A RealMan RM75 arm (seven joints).
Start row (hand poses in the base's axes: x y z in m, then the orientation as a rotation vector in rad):
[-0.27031, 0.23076, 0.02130, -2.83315, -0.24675, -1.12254]
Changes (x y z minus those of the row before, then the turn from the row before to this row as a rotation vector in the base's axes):
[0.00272, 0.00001, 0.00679, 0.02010, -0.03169, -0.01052]
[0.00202, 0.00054, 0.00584, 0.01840, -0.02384, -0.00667]
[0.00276, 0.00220, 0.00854, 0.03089, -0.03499, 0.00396]
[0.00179, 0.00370, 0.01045, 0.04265, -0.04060, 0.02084]
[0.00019, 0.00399, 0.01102, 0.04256, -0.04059, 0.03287]
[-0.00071, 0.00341, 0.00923, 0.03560, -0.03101, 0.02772]
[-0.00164, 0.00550, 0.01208, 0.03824, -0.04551, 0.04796]
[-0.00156, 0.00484, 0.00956, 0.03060, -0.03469, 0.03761]
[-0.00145, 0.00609, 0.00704, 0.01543, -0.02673, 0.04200]
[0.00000, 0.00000, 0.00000, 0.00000, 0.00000, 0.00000]
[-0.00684, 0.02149, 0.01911, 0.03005, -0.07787, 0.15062]
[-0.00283, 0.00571, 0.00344, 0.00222, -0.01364, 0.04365]
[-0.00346, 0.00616, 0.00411, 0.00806, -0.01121, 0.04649]
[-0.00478, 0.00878, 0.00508, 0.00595, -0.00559, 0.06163]
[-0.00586, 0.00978, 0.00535, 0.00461, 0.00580, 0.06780]
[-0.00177, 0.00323, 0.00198, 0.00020, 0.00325, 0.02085]
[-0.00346, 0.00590, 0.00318, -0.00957, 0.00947, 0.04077]
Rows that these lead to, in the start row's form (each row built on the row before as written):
[-0.26759, 0.23077, 0.02809, -2.80438, -0.22173, -1.16603]
[-0.26557, 0.23131, 0.03393, -2.77886, -0.20260, -1.19725]
[-0.26281, 0.23351, 0.04247, -2.73152, -0.19087, -1.23806]
[-0.26102, 0.23721, 0.05292, -2.66325, -0.19442, -1.27782]
[-0.26083, 0.24120, 0.06394, -2.58939, -0.21326, -1.31185]
[-0.26154, 0.24461, 0.07317, -2.52901, -0.22824, -1.33473]
[-0.26318, 0.25011, 0.08525, -2.44815, -0.26824, -1.36631]
[-0.26474, 0.25495, 0.09481, -2.38438, -0.29790, -1.38793]
[-0.26619, 0.26104, 0.10185, -2.33529, -0.34118, -1.39913]
[-0.26619, 0.26104, 0.10185, -2.33529, -0.34118, -1.39913]
[-0.27303, 0.28253, 0.12096, -2.18604, -0.50405, -1.41447]
[-0.27586, 0.28824, 0.12440, -2.15195, -0.55146, -1.40718]
[-0.27932, 0.29440, 0.12851, -2.11260, -0.59521, -1.39499]
[-0.28410, 0.30318, 0.13359, -2.06875, -0.65206, -1.36758]
[-0.28996, 0.31296, 0.13894, -2.02762, -0.70943, -1.32340]
[-0.29173, 0.31619, 0.14092, -2.01647, -0.72703, -1.30800]
[-0.29519, 0.32209, 0.14410, -2.00370, -0.76744, -1.27315]

